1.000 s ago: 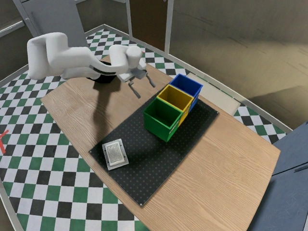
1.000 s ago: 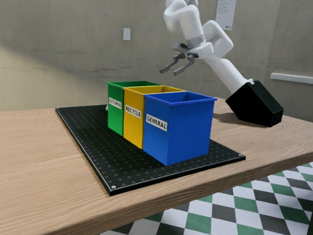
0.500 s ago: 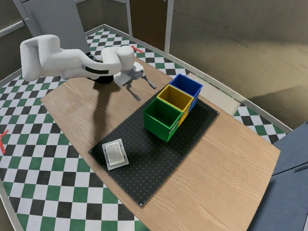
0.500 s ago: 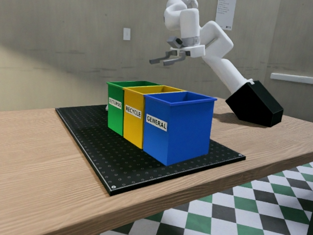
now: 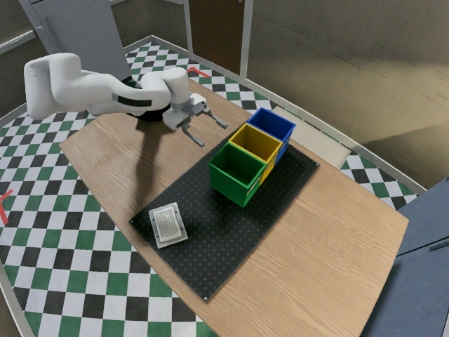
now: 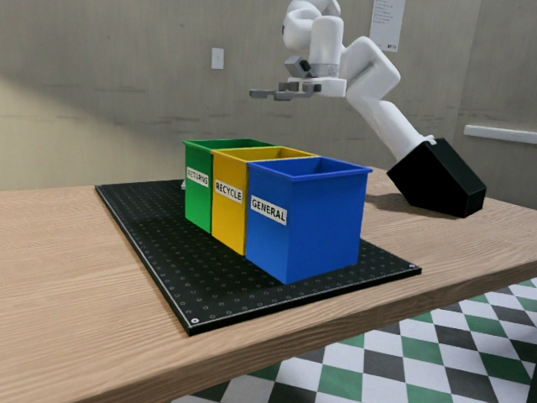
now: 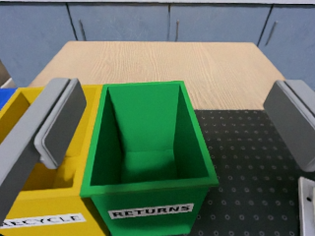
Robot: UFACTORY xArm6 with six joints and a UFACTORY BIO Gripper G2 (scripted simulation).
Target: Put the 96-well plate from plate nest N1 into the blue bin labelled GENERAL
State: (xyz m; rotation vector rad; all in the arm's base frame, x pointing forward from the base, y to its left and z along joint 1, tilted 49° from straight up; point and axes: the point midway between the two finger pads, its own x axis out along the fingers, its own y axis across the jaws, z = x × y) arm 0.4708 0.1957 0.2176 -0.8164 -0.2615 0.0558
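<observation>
Now: hand 290 mm to the left of the white 96-well plate, 270 mm above it and 10 mm short of it. From my hand the other things lie so: green returns bin: 200 mm below, 110 mm ahead, 20 mm to the left; then blue general bin: 280 mm to the left, 200 mm below, 100 mm ahead; then yellow recycle bin: 200 mm below, 150 mm to the left, 100 mm ahead.
</observation>
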